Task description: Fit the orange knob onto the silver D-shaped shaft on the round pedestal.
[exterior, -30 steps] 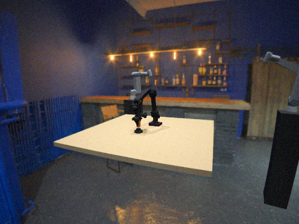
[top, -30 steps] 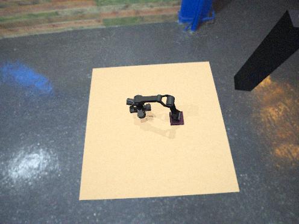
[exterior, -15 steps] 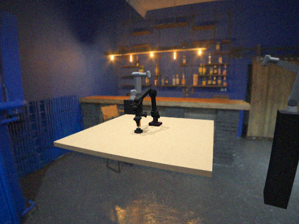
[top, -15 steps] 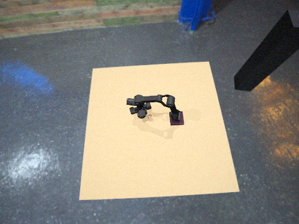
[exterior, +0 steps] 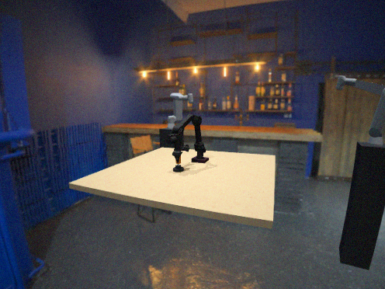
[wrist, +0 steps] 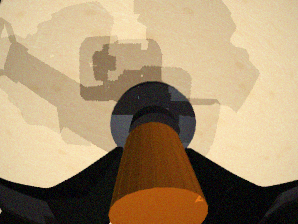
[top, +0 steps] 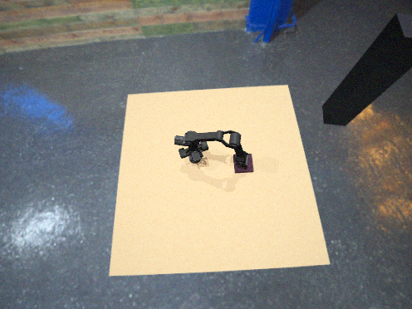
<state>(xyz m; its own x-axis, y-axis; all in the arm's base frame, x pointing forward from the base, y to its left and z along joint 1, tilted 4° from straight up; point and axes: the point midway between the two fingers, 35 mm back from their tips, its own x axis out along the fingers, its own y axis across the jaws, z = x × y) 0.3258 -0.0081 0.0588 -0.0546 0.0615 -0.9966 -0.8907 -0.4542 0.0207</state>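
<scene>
The round dark pedestal lies 40 mm below my gripper tip. From my gripper tip the other things lie so: orange knob 30 mm above.
</scene>
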